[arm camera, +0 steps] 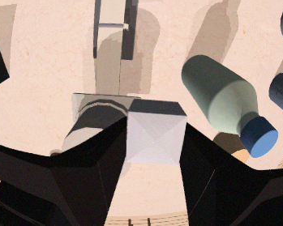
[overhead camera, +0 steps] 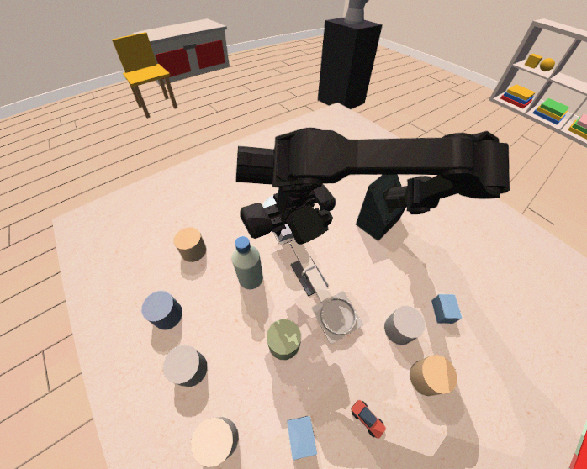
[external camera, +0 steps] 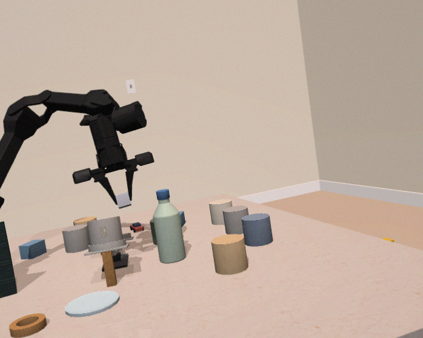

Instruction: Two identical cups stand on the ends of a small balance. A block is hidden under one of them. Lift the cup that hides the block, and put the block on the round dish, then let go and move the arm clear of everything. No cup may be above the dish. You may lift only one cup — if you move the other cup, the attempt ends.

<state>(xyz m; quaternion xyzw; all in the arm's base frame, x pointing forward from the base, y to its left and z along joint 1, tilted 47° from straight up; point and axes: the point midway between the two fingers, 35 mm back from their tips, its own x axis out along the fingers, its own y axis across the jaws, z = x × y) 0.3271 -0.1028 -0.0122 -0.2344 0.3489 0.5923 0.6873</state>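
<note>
Now: gripper tip 7 cm past the grey cup, 7 cm to the left of it and 4 cm above it. Also, from my gripper tip: pale block 1 cm above; balance 3 cm behind, 6 cm to the left, 12 cm below; green bottle 9 cm ahead, 3 cm to the right, 4 cm below.
</note>
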